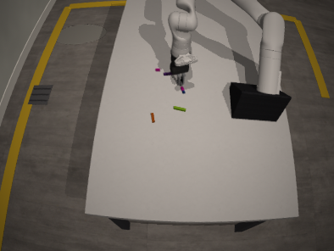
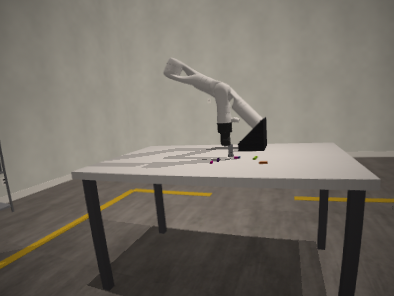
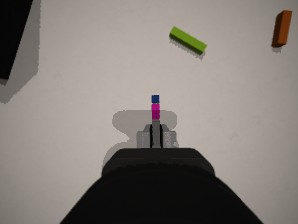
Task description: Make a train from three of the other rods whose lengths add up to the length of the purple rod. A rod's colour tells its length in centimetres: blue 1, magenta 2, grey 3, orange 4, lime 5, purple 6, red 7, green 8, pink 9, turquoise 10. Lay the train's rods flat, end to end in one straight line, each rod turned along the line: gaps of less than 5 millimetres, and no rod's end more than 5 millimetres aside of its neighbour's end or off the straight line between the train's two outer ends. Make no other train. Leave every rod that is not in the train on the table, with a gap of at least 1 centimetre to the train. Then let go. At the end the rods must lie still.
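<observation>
The small blue rod is 2 cm behind my hand, 4 cm to the left of it and 3 cm below it. Also, from my hand: purple rod: 5 cm ahead, 5 cm to the right, 3 cm below; lime rod: 1 cm behind, 13 cm to the left, 3 cm below; grey rod: 1 cm below.
</observation>
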